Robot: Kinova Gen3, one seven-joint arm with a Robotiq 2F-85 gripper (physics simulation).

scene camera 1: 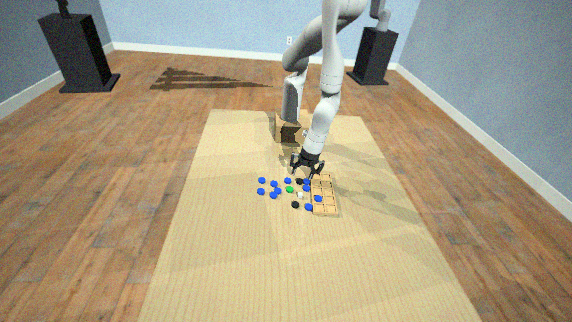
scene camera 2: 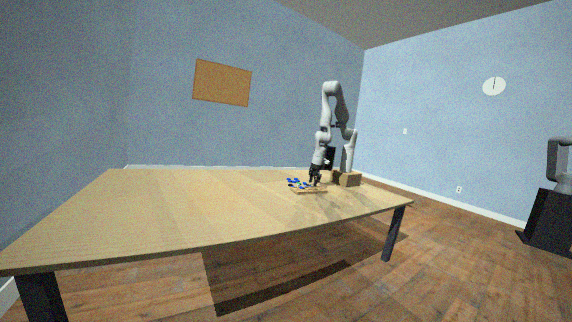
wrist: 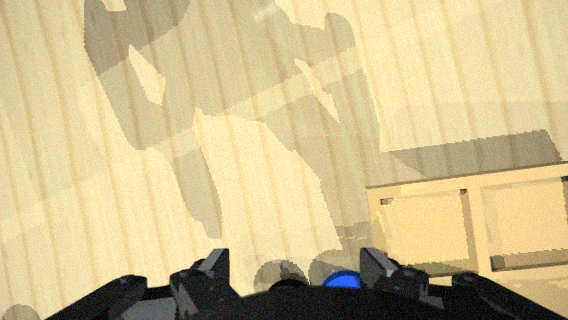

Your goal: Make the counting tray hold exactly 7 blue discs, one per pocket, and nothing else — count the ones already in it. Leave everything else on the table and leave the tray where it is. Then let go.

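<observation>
The wooden counting tray (scene camera 1: 325, 214) (scene camera 2: 310, 192) (wrist: 425, 187) has two columns of pockets. One blue disc (scene camera 1: 318, 198) sits in its left column. My gripper (scene camera 1: 302, 175) (scene camera 2: 314, 184) (wrist: 294, 268) is partly open and empty, low beside the tray's far left corner. In the wrist view a blue disc (wrist: 342, 280) (scene camera 1: 306, 181) and a black disc (wrist: 287, 285) (scene camera 1: 299, 181) show below the fingertips, partly hidden by the gripper body. Another blue disc (scene camera 1: 306, 188) lies close by, and one blue disc (scene camera 1: 309, 207) lies at the tray's near left edge.
Several loose blue discs lie further left, among them one blue disc (scene camera 1: 261, 180) and another blue disc (scene camera 1: 287, 180). A green disc (scene camera 1: 289, 189), a white cube (scene camera 1: 300, 195) and a second black disc (scene camera 1: 295, 204) lie between them and the tray. The arm's wooden base block (scene camera 2: 350, 179) stands behind.
</observation>
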